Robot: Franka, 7 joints.
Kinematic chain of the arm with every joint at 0, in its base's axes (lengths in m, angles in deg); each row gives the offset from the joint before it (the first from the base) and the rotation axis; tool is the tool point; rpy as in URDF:
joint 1: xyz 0 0 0.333 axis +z
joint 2: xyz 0 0 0 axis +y
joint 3: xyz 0 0 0.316 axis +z
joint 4: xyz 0.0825 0 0 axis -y
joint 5: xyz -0.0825 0 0.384 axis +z
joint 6: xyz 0 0 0 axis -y
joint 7: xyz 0.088 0 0 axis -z
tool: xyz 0 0 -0.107 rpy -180 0 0
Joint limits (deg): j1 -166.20..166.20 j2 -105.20..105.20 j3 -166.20..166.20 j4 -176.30..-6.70 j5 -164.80..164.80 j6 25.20..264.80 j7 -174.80..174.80
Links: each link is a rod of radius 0.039 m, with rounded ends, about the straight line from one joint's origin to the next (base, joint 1, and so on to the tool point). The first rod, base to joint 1, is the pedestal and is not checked.
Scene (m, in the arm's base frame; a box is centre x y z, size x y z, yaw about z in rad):
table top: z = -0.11
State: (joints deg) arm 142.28 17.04 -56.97 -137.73 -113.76 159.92 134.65
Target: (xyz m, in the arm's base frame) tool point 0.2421 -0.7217 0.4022
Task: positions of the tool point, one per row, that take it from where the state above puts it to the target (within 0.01 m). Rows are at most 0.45 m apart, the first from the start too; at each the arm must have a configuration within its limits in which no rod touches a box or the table.
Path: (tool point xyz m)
1: 0.2661 0.4747 0.3839
2: 0.5156 0.2765 0.5075
3: 0.6264 -0.0778 0.5543
4: 0.5265 -0.4579 0.5126
5: 0.2421 -0.7217 0.4022

